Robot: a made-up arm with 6 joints.
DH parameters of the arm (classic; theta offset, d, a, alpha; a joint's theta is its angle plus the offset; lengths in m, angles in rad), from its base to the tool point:
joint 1: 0 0.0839 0 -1.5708
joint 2: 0.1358 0 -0.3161 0
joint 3: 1.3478 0 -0.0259 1.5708
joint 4: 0 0.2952 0 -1.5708
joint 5: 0 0 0 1.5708
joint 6: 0 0.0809 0 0
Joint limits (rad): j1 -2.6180..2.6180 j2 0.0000..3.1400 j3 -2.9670..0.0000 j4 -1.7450..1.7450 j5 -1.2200..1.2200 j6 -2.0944..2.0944
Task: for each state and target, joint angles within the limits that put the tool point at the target. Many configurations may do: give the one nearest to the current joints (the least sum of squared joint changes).
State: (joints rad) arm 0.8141 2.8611 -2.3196 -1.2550 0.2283 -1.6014
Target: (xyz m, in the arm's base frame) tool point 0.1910 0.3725 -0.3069
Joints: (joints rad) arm 1.1423 3.1054 -1.6778 -1.2144 0.2524 -1.6014
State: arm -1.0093 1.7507 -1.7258 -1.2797 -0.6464 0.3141
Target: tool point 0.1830 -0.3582 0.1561
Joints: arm -1.2163 1.8043 -0.9577 -1.3799 -0.6377 0.3141
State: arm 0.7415 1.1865 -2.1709 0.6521 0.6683 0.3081
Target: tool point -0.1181 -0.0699 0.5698
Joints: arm 0.8124 0.4448 -1.6211 0.5800 1.0149 0.3081
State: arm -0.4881 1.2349 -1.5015 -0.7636 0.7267 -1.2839
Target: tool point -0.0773 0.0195 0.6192
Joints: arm -0.6737 0.6110 -1.6704 -0.6988 0.6864 -1.2839
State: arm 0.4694 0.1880 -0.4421 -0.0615 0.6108 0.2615
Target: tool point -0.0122 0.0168 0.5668
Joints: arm 0.4004 0.5771 -1.3986 0.4581 0.6009 0.2615
